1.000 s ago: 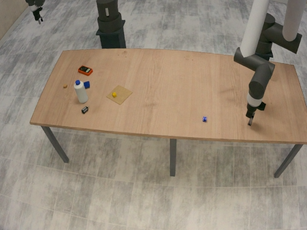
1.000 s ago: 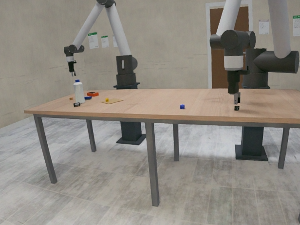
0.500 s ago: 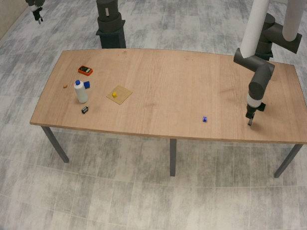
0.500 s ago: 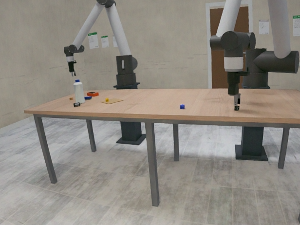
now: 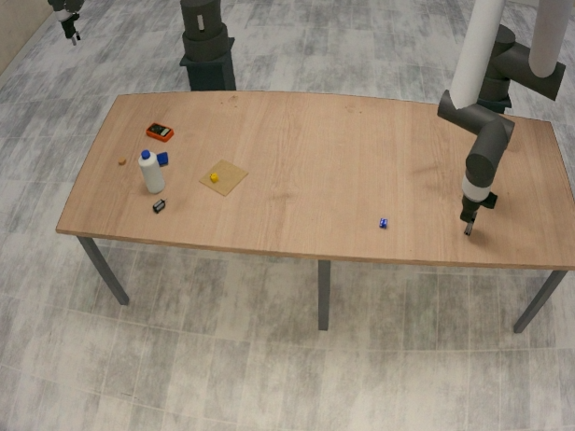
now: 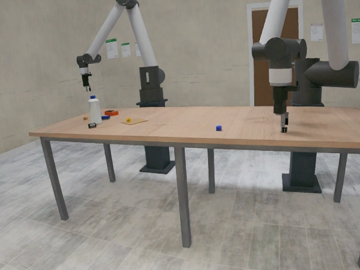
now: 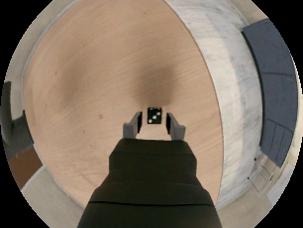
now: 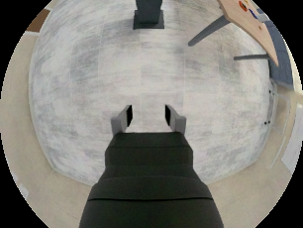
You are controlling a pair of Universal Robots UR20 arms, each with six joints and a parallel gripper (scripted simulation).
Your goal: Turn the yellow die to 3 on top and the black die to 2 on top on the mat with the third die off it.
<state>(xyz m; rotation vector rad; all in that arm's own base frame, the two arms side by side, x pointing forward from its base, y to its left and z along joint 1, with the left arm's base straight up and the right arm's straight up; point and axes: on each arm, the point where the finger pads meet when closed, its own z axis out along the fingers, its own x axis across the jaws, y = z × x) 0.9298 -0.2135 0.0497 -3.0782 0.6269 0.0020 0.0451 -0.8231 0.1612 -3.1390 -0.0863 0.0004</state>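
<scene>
Right now the black die is 4 cm below my left hand. Round my left hand: tan mat: 97 cm to the right, 8 cm behind, 5 cm below; then yellow die: 99 cm to the right, 6 cm behind, 3 cm below; then blue die: 33 cm to the right, 4 cm below, 3 cm ahead.
</scene>
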